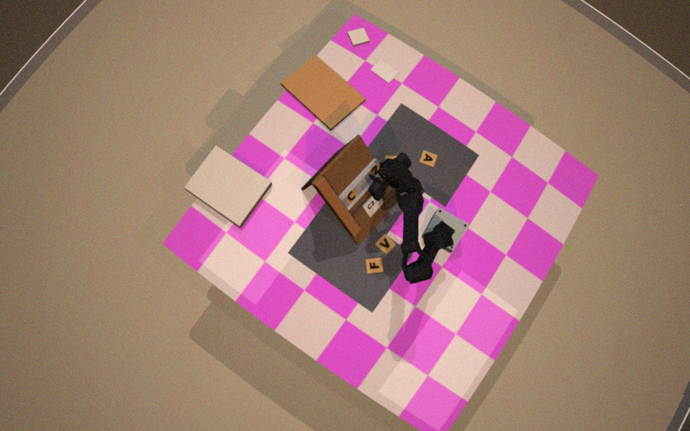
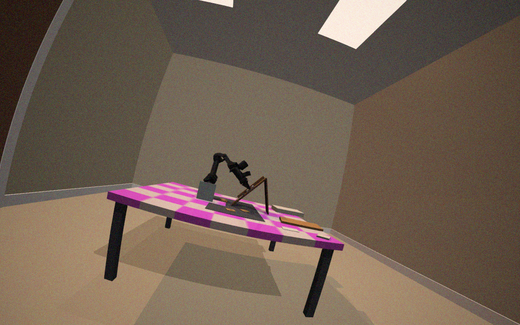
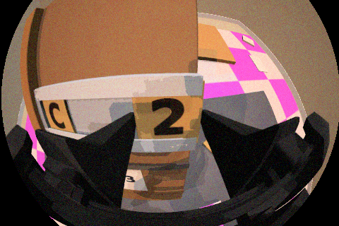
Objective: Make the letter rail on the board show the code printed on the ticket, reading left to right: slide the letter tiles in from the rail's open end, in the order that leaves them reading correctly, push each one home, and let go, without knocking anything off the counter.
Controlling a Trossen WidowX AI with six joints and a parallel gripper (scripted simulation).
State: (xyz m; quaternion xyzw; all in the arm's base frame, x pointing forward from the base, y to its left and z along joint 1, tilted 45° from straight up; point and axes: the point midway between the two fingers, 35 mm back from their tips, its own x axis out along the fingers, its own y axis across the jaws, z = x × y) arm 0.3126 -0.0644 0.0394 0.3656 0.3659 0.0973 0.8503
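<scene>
My gripper tip is 10 mm short of the c tile and 130 mm to the right of it. Also, from my gripper tip: 2 tile right at my gripper tip; then white ticket 60 mm behind, 80 mm to the left, 90 mm below; then 3 tile 20 mm behind, 120 mm to the right, 160 mm below.
</scene>
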